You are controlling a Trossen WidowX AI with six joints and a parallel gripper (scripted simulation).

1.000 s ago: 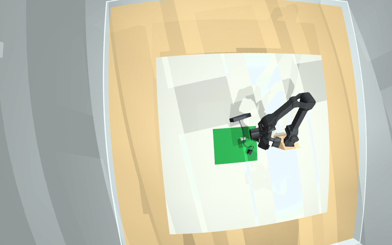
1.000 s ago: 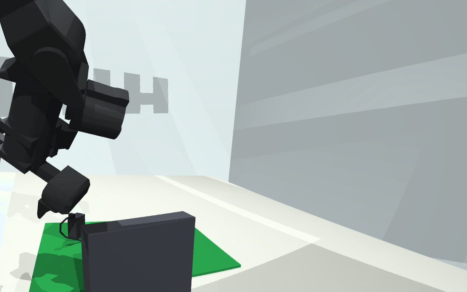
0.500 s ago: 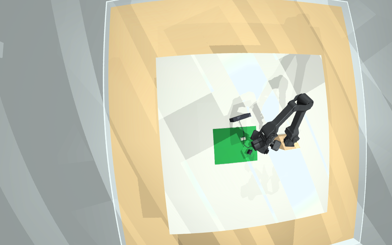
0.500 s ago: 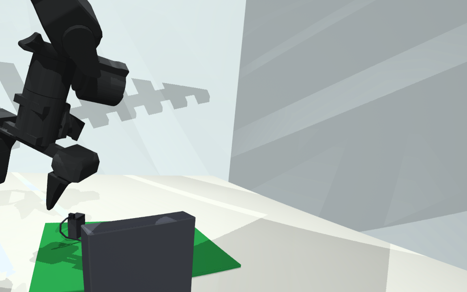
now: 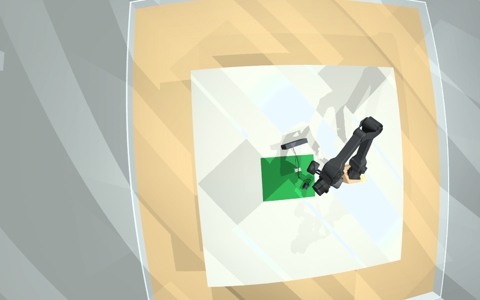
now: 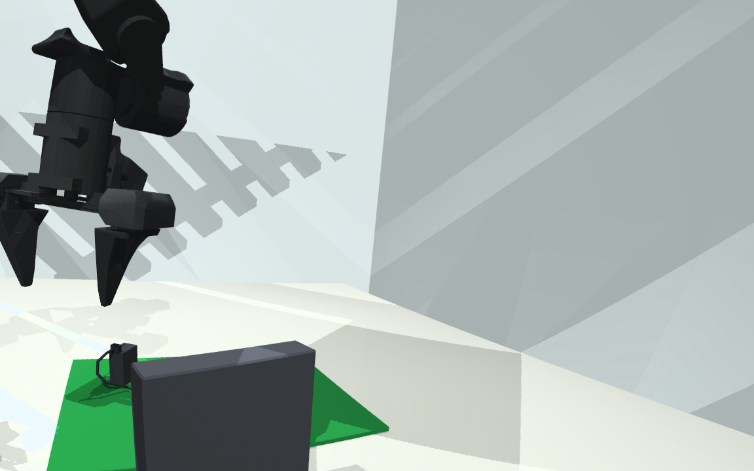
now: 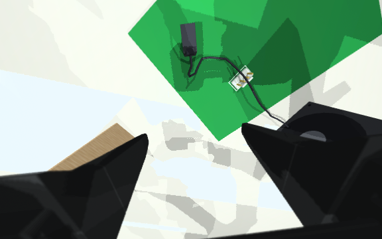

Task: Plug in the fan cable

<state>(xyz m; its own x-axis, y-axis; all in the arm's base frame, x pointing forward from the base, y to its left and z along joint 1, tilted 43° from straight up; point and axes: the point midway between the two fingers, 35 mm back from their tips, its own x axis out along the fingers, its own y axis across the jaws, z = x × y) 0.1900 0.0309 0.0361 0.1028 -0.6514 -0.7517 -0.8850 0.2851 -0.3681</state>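
The black plug lies 40 mm ahead of my gripper tip, 80 mm to the left of it and 100 mm below it. The rest, counted from my gripper tip: black fan: 130 mm ahead, 140 mm to the right, 60 mm below; green board: 140 mm ahead, 40 mm to the left, 130 mm below; white four-pin header: 90 mm ahead, 10 mm to the right, 120 mm below.
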